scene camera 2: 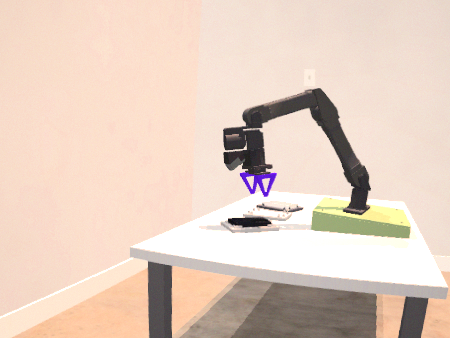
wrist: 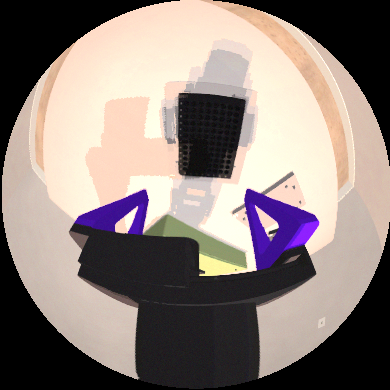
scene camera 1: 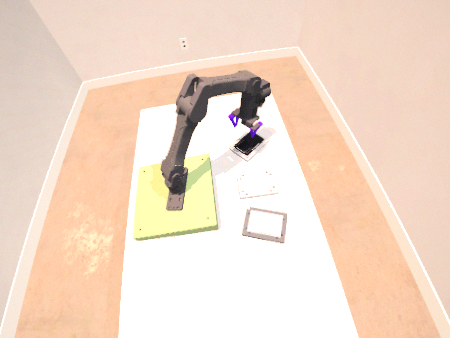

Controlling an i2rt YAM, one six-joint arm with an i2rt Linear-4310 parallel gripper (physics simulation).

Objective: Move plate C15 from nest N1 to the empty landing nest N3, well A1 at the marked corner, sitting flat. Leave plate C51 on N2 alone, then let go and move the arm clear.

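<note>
A black well plate (scene camera 1: 249, 144) (scene camera 2: 250, 221) (wrist: 210, 135) sits on a pale nest (scene camera 1: 242, 154) (wrist: 238, 169). The middle nest (scene camera 1: 257, 185) (scene camera 2: 267, 215) (wrist: 280, 200) is pale and empty, with small corner posts. A white plate (scene camera 1: 265, 223) (scene camera 2: 280, 204) sits in a dark grey nest (scene camera 1: 246, 223). Plate and nest labels and the well A1 mark are not legible. My gripper (scene camera 1: 245, 131) (scene camera 2: 259, 194) (wrist: 195, 193) is open and empty, fingers pointing down, high above the table near the black plate. In the wrist view the black plate lies beyond the fingertips.
The arm's base stands on a yellow-green block (scene camera 1: 200, 215) (scene camera 2: 360, 225) (wrist: 225, 265) beside the nests. The white table (scene camera 1: 225, 290) (scene camera 2: 200, 252) has its long edge beyond the nests. The arm's shadow falls across the black plate's nest.
</note>
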